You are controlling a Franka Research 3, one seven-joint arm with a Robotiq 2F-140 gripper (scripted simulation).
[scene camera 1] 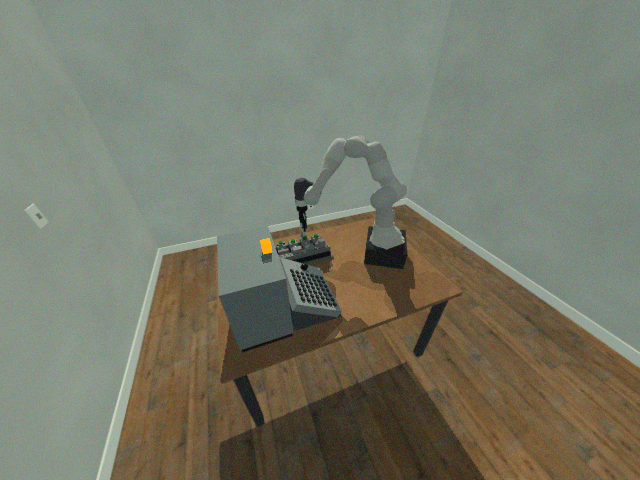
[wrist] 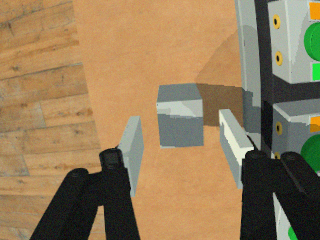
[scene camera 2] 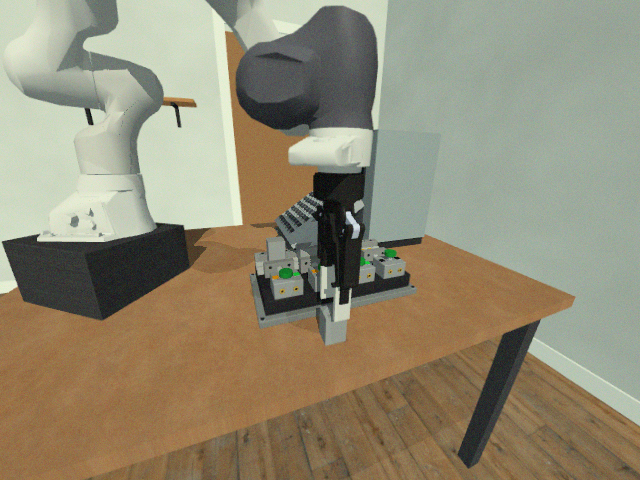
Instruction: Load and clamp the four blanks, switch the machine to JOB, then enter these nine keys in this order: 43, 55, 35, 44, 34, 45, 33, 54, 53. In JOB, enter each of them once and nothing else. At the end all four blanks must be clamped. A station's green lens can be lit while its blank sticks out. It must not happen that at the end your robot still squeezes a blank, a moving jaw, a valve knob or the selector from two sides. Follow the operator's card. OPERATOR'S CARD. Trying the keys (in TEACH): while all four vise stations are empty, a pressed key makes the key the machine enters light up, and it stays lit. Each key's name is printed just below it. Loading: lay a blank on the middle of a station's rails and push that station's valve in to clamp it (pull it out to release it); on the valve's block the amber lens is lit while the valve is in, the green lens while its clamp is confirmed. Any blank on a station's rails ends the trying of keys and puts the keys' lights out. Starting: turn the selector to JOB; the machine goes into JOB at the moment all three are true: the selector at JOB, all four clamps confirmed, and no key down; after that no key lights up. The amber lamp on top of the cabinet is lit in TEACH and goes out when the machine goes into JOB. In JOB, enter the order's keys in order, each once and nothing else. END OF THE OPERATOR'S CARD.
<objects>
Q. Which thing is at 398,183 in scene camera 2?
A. A grey cabinet.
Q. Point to a grey cabinet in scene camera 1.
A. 252,286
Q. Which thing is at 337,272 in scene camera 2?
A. My gripper.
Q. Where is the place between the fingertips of my gripper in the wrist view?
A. At 181,129
</objects>
